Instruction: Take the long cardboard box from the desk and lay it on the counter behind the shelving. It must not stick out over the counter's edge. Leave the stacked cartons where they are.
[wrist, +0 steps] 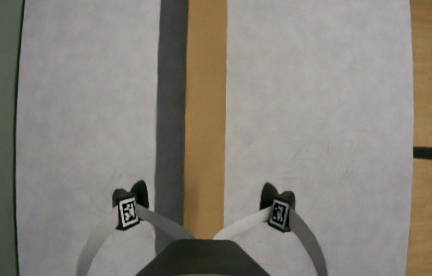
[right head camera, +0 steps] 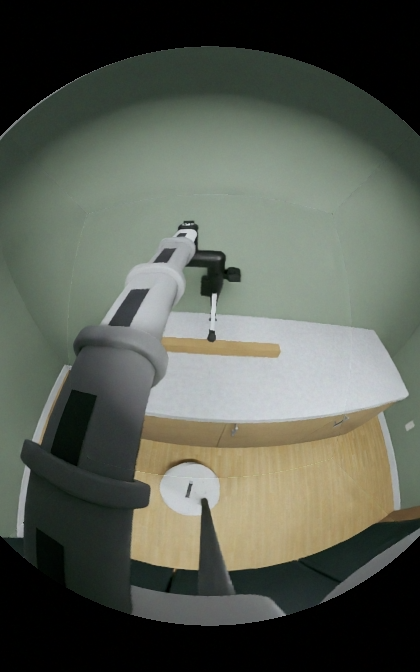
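Where they show: hand, tool point: (wrist: 204, 202) (right head camera: 211, 327); robot's base, link origin: (right head camera: 190, 487).
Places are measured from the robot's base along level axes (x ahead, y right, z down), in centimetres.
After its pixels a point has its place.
The long cardboard box (right head camera: 245, 348) @(x 61.5, y 24.1, z -93.3 cm) (wrist: 206, 100) @(x 63.5, y 18.8, z -93.3 cm) lies flat on the pale counter (right head camera: 300, 390) @(x 42.8, y 48.4, z -88.3 cm) (wrist: 320, 100) @(x 46.9, y 19.8, z -88.3 cm), lengthwise, with bare counter on both sides. Its right end is on the counter top in the head view; its left end is hidden behind the arm. In the wrist view its far end runs out at the top. My gripper (right head camera: 212, 336) (wrist: 205, 201) @(x 63.7, y 8.7, z -102.7 cm) is open over the box, one fingertip on each side, both apart from it. A dark shadow runs along the box's left side in the wrist view. The stacked cartons, the shelving and the desk do not show.
A green wall (right head camera: 280, 260) @(x 92.1, y 40.7, z -123.8 cm) stands behind the counter. Wooden cabinet doors (right head camera: 185, 431) @(x 33.6, y -2.0, z -56.3 cm) with handles are under its front edge. A white round disc (right head camera: 175, 495) @(x -5.8, y -8.8, z -18.7 cm) is over the wooden floor (right head camera: 300, 505) @(x -24.4, y 88.5, z 2.7 cm). My extended arm (right head camera: 110, 370) @(x 15.3, y 1.4, z -142.9 cm) covers the counter's left part in the head view.
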